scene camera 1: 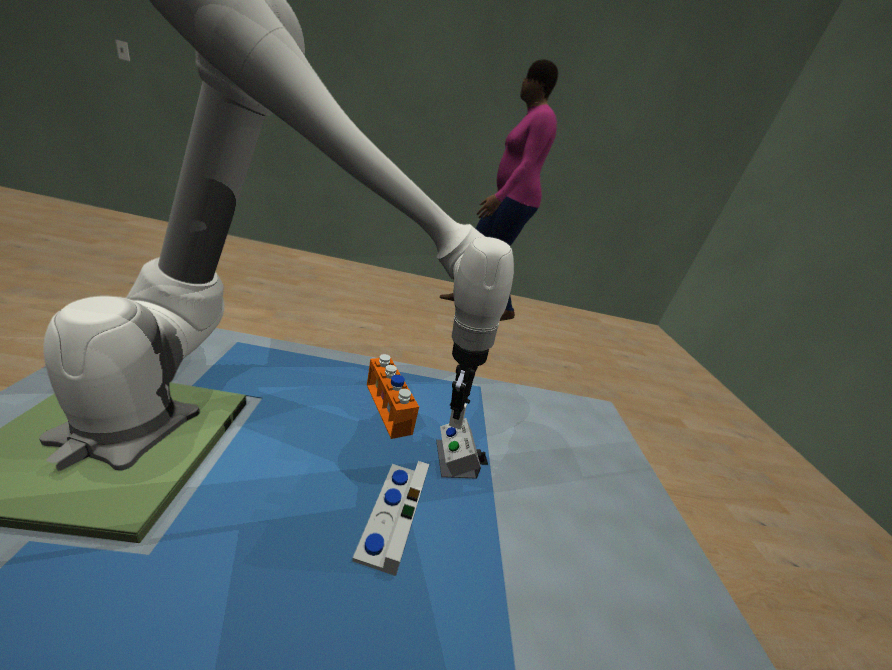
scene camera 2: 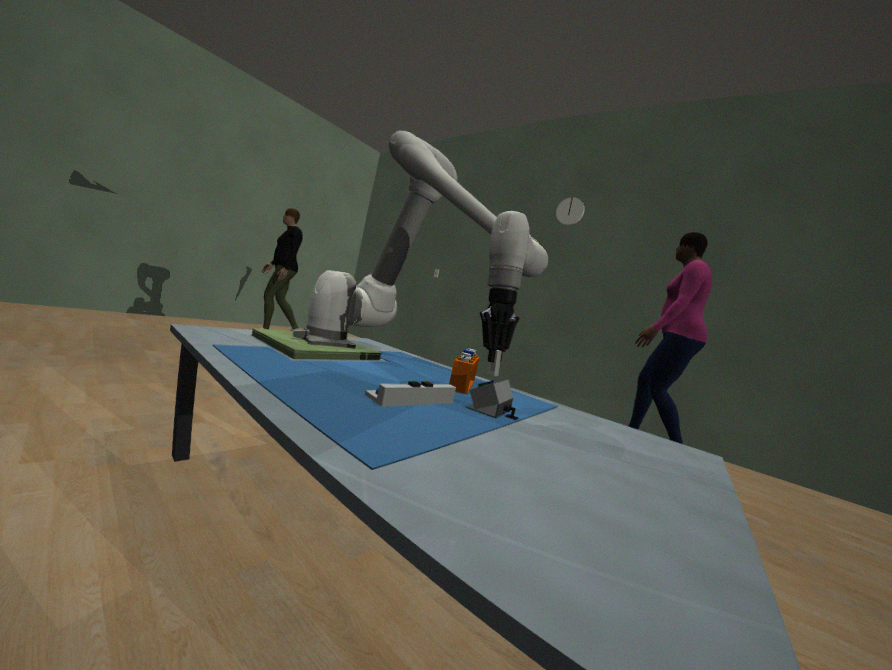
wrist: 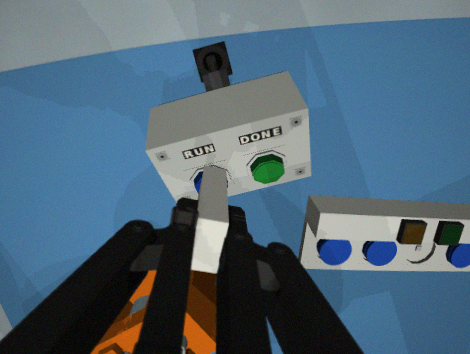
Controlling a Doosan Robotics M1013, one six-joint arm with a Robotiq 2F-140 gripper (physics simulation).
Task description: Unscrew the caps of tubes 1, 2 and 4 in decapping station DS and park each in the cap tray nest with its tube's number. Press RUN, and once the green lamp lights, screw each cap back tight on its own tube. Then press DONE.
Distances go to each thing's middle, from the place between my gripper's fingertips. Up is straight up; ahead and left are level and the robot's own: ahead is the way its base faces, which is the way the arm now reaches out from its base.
Now: the green DONE lamp (wrist: 269,168) 40 mm to the right of my hand, 30 mm below it and 10 mm ahead of it. Round my hand: small grey button box (scene camera 1: 465,462) (50 mm below, 40 mm ahead, 10 mm to the right).
